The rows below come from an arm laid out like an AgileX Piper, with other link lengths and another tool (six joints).
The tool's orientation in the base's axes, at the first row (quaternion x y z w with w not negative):
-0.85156 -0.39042 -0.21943 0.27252
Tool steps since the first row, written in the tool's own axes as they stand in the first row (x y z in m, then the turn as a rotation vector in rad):
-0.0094 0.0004 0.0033 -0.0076 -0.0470 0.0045
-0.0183 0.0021 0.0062 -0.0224 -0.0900 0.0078
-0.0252 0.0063 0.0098 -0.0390 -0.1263 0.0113
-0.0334 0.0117 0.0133 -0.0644 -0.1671 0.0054
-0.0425 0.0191 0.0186 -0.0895 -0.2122 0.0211
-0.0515 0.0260 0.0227 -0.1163 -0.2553 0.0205
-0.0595 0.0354 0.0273 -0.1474 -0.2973 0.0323
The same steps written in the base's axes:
-0.0048 -0.0032 -0.0081 -0.0407 0.0244 0.0059
-0.0083 -0.0072 -0.0160 -0.0828 0.0419 0.0073
-0.0086 -0.0110 -0.0240 -0.1206 0.0549 0.0056
-0.0087 -0.0162 -0.0331 -0.1688 0.0597 0.0071
-0.0075 -0.0218 -0.0446 -0.2167 0.0806 -0.0063
-0.0068 -0.0279 -0.0550 -0.2666 0.0892 -0.0089
-0.0035 -0.0344 -0.0659 -0.3163 0.1027 -0.0238

